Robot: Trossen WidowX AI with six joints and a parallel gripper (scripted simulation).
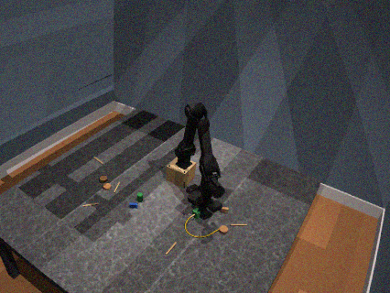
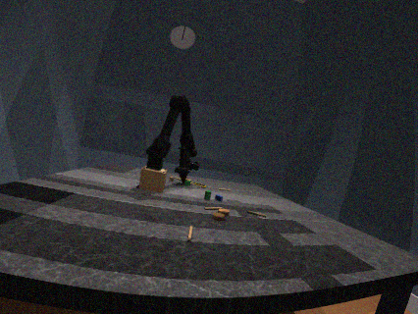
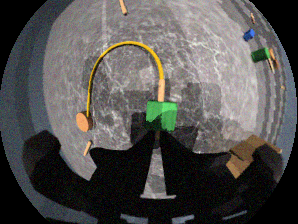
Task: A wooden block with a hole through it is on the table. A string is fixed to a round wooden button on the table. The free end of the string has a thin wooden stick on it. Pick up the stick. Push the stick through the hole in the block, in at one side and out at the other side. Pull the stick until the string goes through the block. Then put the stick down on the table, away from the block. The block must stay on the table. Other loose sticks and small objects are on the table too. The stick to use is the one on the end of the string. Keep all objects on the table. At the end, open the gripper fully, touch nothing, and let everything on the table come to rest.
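The green block is 20 mm ahead of my gripper tip, 10 mm to the right of it and 10 mm above it. Round my gripper tip: round wooden button: 20 mm ahead, 140 mm to the left; small wooden piece: 90 mm behind, 70 mm to the left; thin wooden stick: 40 mm ahead, 10 mm to the right, 10 mm above.
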